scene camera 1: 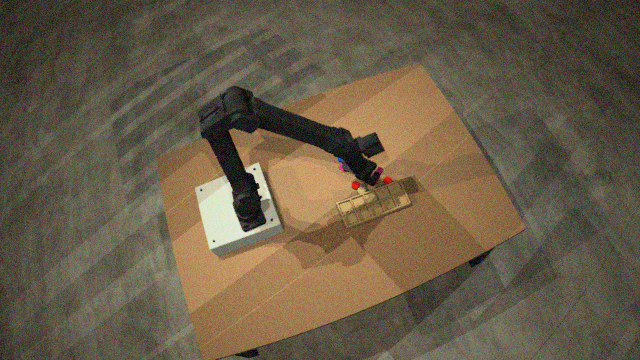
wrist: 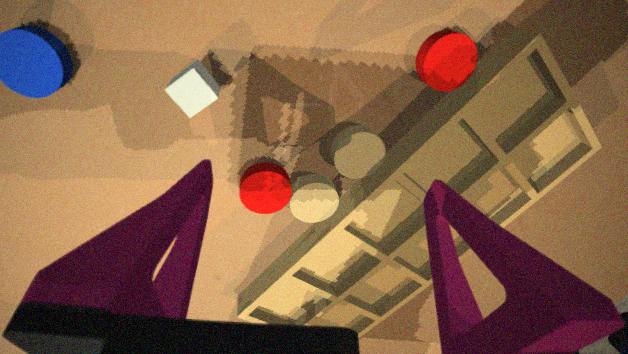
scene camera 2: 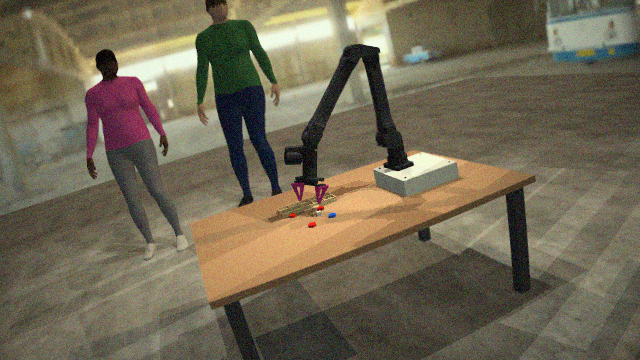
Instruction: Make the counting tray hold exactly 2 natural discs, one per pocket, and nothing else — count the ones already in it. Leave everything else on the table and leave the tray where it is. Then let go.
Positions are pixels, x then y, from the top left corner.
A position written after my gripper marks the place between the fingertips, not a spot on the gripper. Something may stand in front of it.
My gripper (wrist: 324, 180) is open, holding nothing. Also in view: a small white cube (wrist: 193, 89). A counting tray (scene camera 1: 359, 209) rests on the table. A blue disc (wrist: 43, 65) sits on the table.
